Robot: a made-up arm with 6 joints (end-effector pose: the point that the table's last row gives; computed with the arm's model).
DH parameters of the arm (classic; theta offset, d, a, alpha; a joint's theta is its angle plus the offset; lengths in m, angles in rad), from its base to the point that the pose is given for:
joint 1: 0 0.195 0 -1.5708
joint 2: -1.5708 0 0.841 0
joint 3: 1.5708 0.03 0 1.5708
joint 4: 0 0.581 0 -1.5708
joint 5: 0 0 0 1.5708
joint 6: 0 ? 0 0
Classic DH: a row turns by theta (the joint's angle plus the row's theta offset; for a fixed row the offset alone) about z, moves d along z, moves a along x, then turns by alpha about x.
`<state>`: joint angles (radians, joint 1 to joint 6).
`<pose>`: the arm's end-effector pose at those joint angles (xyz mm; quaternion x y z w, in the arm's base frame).
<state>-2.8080 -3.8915 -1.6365 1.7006 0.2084 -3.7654</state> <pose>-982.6 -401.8 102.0 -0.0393 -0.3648 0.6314 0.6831</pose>
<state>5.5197 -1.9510 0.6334 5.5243 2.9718 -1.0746</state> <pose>-864.0 846.5 11.0 0.2014 0.7236 -0.3780 0.5413</pose>
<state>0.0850 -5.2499 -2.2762 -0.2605 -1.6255 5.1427</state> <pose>131.1 76.4 686.1 0.5447 -0.8178 -0.1782 0.0524</pose>
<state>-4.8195 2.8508 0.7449 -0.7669 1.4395 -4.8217</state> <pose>51.6 -115.0 -1106.2 -0.3302 0.5415 -0.7673 0.0946</pose>
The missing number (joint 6, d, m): 0.136
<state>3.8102 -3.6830 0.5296 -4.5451 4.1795 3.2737</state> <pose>-382.5 -193.2 -1037.8 -0.2850 -0.4070 -0.3894 0.7756</pose>
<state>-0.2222 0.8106 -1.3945 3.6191 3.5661 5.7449</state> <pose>401.5 -33.6 1183.3 0.8030 0.3667 0.4289 0.1917</pose>
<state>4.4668 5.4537 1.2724 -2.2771 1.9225 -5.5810</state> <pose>48.2 468.6 1281.0 -0.5567 0.4638 0.6531 0.2201</pose>
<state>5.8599 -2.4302 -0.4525 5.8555 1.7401 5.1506</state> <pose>-748.9 309.3 -950.3 0.3304 -0.4411 -0.4749 0.6861</pose>
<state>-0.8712 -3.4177 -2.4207 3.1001 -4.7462 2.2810</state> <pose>258.2 -251.4 -27.1 -0.0201 -0.5191 -0.6581 0.5449</pose>
